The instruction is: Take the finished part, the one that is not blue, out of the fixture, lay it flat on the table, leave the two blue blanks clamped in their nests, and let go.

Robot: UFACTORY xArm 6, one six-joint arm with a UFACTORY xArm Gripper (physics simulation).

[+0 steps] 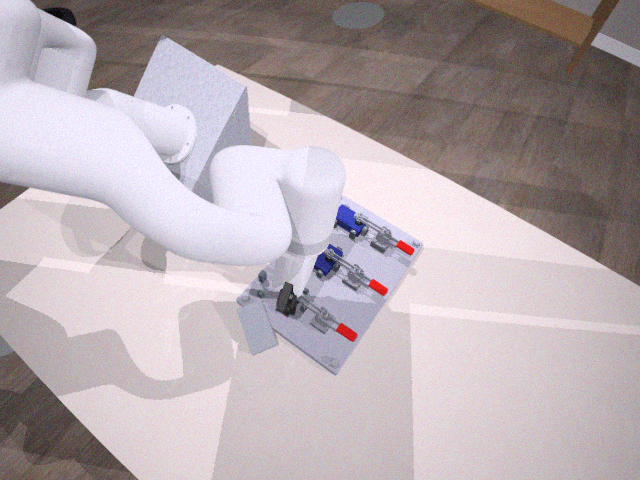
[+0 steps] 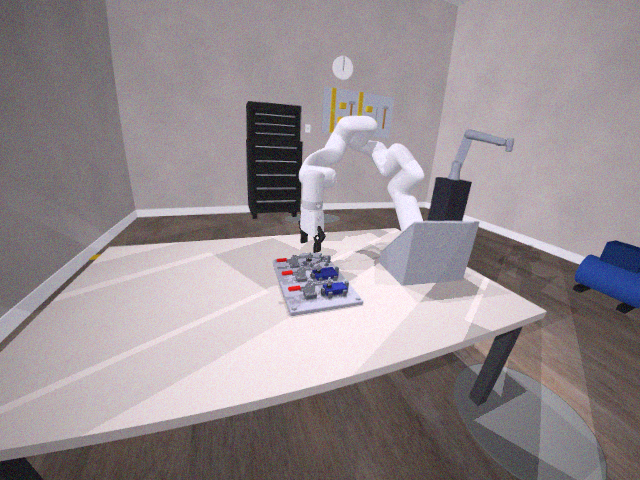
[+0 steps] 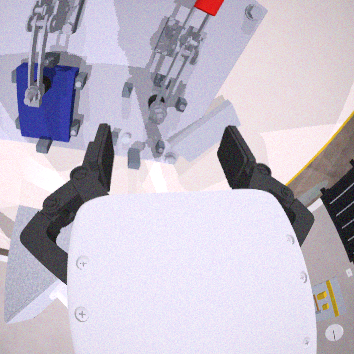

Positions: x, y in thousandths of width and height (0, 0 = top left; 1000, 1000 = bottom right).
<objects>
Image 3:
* finished part: 581, 374
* blue blank: 145, 340
</objects>
